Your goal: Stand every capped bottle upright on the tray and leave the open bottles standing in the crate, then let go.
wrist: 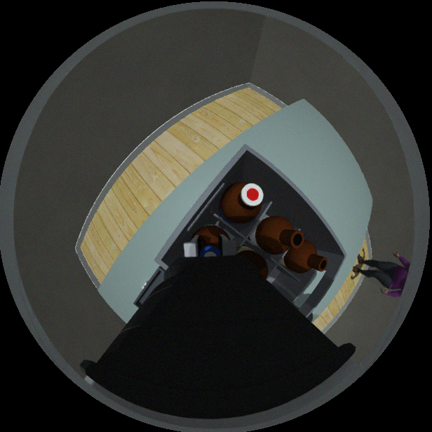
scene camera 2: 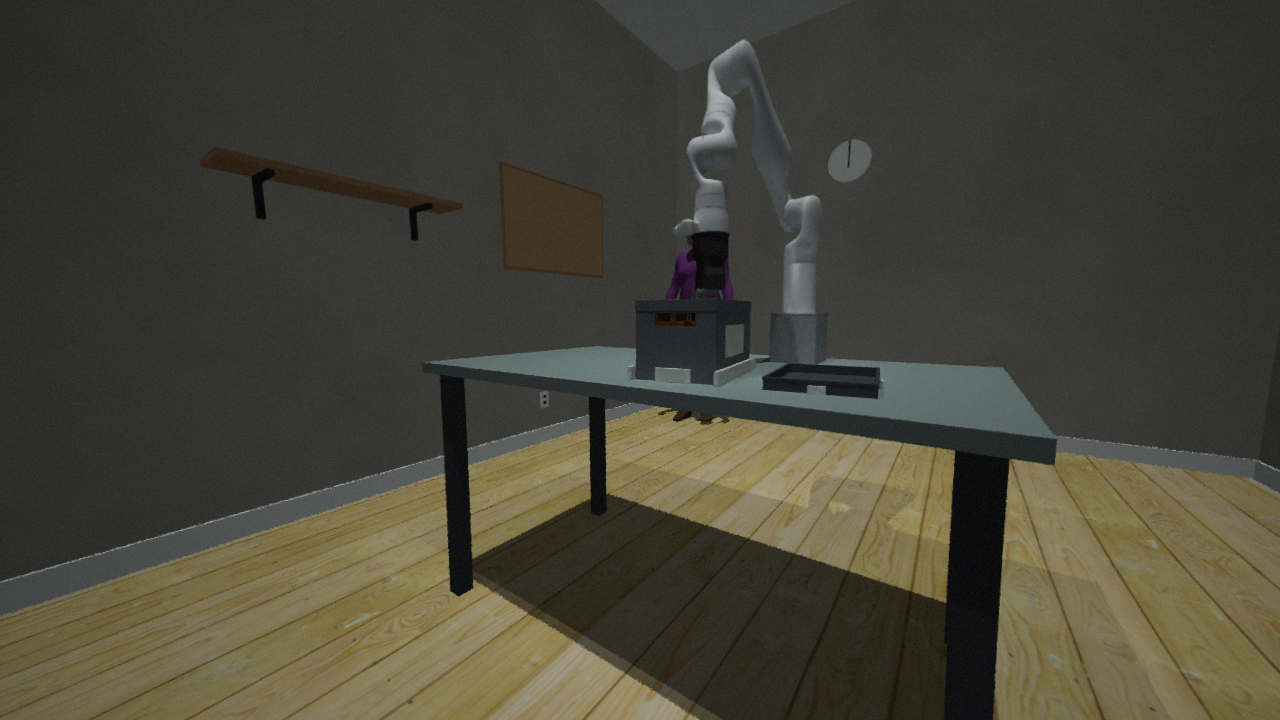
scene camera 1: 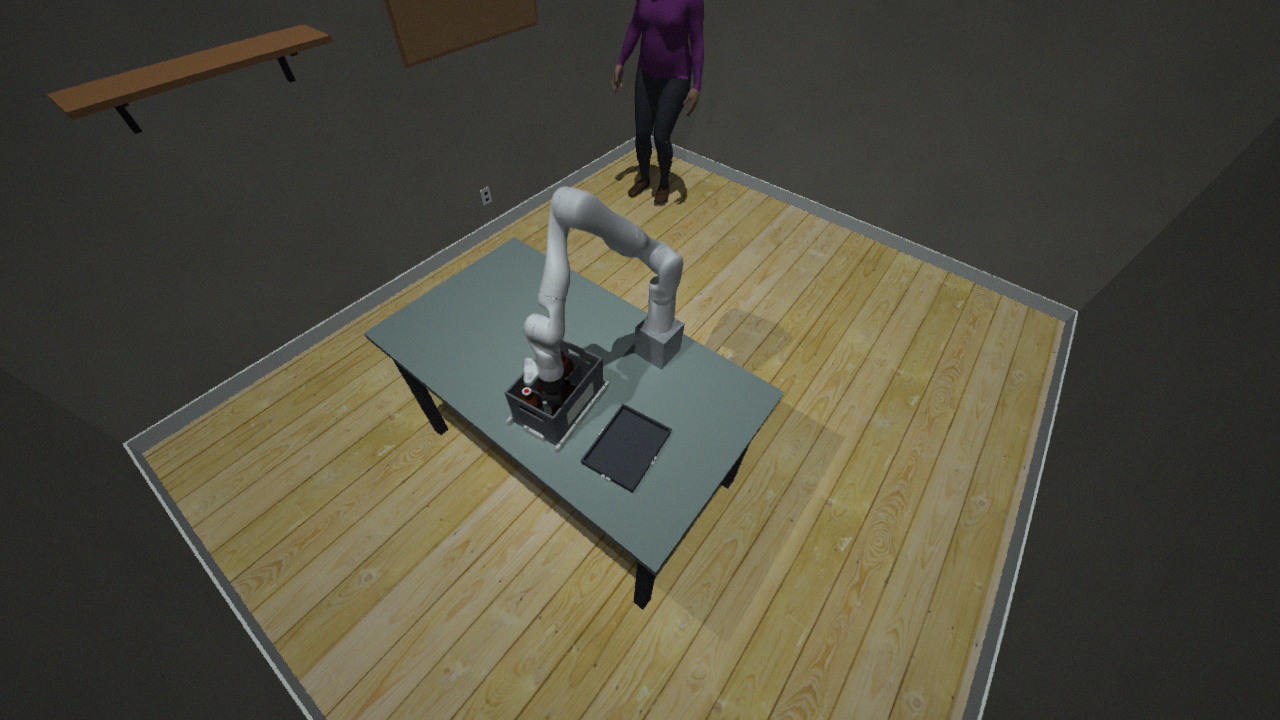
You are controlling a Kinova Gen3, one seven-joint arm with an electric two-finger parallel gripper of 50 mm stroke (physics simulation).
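Frame: origin at the arm's base, x ahead, y left, z up, level; millimetres.
Seen in the pictures: gripper, fingertip midpoint: (scene camera 1: 548,409); arm's base at its link origin: (scene camera 2: 798,313) (scene camera 1: 659,324).
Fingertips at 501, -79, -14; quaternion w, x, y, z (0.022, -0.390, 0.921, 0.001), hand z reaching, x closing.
Offsets run from my fingertips to a thing's top centre, as dx, dy, dz. "spot": to the spot under its first point. Level surfaces: height alone.
A dark crate @(-90, -48, +45) (scene camera 1: 577,405) (scene camera 2: 693,345) (wrist: 284,189) stands on the grey table @(dz -130) (scene camera 1: 465,322) (scene camera 2: 930,403). In it stand a brown bottle with a red-and-white cap (wrist: 245,199) (scene camera 1: 527,390), two open brown bottles (wrist: 278,235) (wrist: 303,257), and a blue-capped brown bottle (wrist: 207,236). A further brown bottle (wrist: 254,261) is mostly hidden under my wrist. My gripper (scene camera 1: 547,377) (scene camera 2: 712,269) (wrist: 212,254) reaches down into the crate and is shut on the neck of the blue-capped bottle. The dark tray @(spot: -95, +237, -125) (scene camera 1: 626,447) (scene camera 2: 819,377) lies beside the crate and holds nothing.
The robot base (scene camera 1: 659,343) (scene camera 2: 796,336) stands behind the crate. A person in purple (scene camera 1: 662,89) (scene camera 2: 687,277) (wrist: 386,273) stands on the floor beyond the table's far side. A wall shelf (scene camera 1: 179,72) and a cork board (scene camera 2: 550,219) hang on the walls.
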